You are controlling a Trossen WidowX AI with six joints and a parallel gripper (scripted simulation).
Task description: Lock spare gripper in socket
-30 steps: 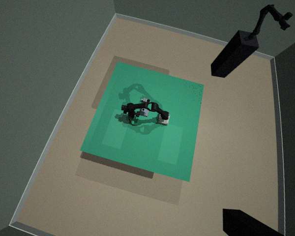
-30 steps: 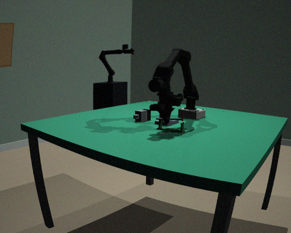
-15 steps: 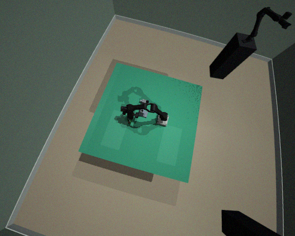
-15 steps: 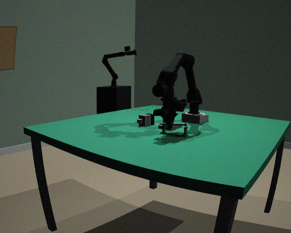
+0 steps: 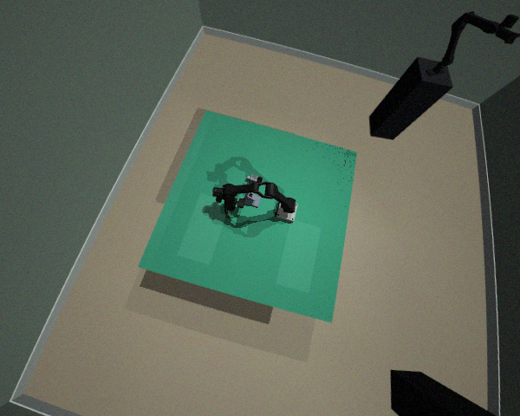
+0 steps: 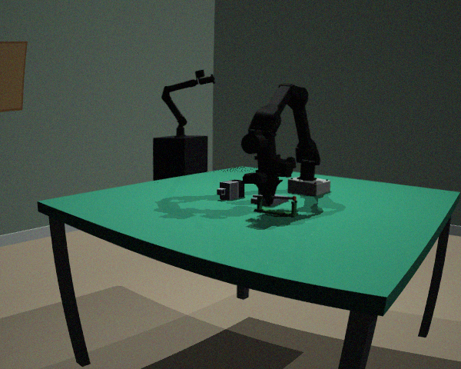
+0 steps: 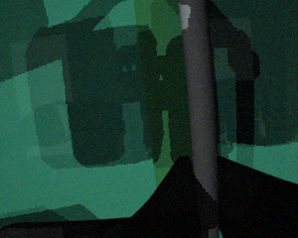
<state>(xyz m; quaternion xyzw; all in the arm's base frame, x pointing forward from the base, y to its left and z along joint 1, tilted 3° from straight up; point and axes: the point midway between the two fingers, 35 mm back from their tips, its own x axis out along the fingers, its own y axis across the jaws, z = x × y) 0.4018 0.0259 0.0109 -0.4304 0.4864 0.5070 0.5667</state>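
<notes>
Right now my gripper tip is 20 mm to the right of the green cradle. From my gripper tip the other things lie so: mount 130 mm behind, 70 mm to the right, 30 mm above; spare gripper 140 mm behind, 220 mm to the right.
</notes>
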